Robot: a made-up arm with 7 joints. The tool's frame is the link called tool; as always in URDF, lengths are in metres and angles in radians. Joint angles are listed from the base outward.
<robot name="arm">
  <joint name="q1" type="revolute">
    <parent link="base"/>
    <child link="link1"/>
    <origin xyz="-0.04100 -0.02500 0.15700" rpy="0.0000 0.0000 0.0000"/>
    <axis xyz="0 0 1"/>
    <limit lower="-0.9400" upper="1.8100"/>
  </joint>
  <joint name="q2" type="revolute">
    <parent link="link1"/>
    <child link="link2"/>
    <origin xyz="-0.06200 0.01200 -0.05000" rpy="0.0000 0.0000 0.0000"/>
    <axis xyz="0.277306 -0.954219 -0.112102"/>
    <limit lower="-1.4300" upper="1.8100"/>
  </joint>
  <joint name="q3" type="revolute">
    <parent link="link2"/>
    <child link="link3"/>
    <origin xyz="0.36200 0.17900 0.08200" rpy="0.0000 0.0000 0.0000"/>
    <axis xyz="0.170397 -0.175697 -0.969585"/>
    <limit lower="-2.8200" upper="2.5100"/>
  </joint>
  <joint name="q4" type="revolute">
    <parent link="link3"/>
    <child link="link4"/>
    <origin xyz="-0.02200 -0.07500 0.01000" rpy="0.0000 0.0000 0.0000"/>
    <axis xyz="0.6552 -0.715 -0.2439"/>
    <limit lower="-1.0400" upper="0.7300"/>
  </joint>
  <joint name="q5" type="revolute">
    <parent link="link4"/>
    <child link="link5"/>
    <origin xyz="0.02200 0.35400 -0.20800" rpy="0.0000 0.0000 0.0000"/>
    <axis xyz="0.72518 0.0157 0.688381"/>
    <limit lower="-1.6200" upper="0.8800"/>
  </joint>
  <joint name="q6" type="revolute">
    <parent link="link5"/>
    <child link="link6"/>
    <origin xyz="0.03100 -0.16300 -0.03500" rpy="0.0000 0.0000 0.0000"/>
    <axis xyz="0 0 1"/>
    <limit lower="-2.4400" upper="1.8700"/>
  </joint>
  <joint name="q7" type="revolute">
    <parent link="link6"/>
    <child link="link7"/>
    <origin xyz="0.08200 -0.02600 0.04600" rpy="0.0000 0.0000 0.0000"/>
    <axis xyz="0 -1 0"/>
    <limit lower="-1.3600" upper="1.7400"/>
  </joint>
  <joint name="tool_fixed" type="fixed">
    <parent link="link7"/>
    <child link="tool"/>
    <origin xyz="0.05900 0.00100 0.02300" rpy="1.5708 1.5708 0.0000"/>
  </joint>
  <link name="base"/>
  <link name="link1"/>
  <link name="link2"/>
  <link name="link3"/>
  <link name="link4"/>
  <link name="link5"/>
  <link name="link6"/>
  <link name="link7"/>
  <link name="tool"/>
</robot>
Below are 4 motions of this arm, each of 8 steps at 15 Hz.
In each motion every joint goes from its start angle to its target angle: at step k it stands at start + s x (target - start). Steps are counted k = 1, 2, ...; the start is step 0. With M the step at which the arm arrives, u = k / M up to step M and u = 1 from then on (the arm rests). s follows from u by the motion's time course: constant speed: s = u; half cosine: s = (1 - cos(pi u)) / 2; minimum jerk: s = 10 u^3 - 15 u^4 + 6 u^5.
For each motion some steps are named. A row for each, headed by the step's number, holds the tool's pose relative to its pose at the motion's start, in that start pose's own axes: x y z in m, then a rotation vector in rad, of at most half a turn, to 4 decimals.
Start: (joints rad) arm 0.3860 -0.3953 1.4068 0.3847 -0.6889 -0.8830 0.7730
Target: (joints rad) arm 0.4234 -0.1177 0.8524 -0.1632 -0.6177 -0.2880 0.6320
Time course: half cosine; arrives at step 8
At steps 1, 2, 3, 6, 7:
1: -0.0004 0.0027 -0.0015 -0.0467 0.0295 -0.0043
2: -0.0018 0.0097 -0.0059 -0.1791 0.1141 -0.0163
3: -0.0046 0.0179 -0.0122 -0.3760 0.2420 -0.0330
6: -0.0190 0.0298 -0.0205 -1.0264 0.6692 -0.0472
7: -0.0217 0.0303 -0.0186 -1.1537 0.7507 -0.0370

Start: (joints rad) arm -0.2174 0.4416 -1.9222 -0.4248 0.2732 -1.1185 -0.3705
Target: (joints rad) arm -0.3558 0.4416 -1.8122 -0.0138 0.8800 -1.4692 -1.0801
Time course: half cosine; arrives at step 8
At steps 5, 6, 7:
5: 0.0763 -0.0016 -0.1378 -0.1922 0.4081 -0.8523
6: 0.0781 -0.0104 -0.1768 -0.2760 0.4852 -1.0380
7: 0.0750 -0.0175 -0.2029 -0.3402 0.5311 -1.1578

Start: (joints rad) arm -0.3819 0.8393 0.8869 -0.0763 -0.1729 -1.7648 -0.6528
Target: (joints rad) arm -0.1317 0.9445 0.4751 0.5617 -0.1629 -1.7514 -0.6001
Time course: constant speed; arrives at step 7
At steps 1, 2, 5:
1: -0.0051 -0.0147 -0.0011 -0.0503 -0.0177 -0.0759
2: -0.0110 -0.0306 -0.0013 -0.0959 -0.0377 -0.1555
5: -0.0356 -0.0832 0.0031 -0.2016 -0.1108 -0.4129

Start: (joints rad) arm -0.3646 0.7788 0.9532 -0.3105 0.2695 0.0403 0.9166
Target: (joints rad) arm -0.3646 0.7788 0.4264 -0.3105 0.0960 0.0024 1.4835
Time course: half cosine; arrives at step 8
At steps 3, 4, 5, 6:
3: -0.0262 -0.0193 -0.0093 -0.1341 0.0317 0.1355
4: -0.0428 -0.0315 -0.0124 -0.2154 0.0636 0.2233
5: -0.0594 -0.0437 -0.0133 -0.2943 0.1050 0.3135
6: -0.0733 -0.0538 -0.0124 -0.3588 0.1477 0.3916

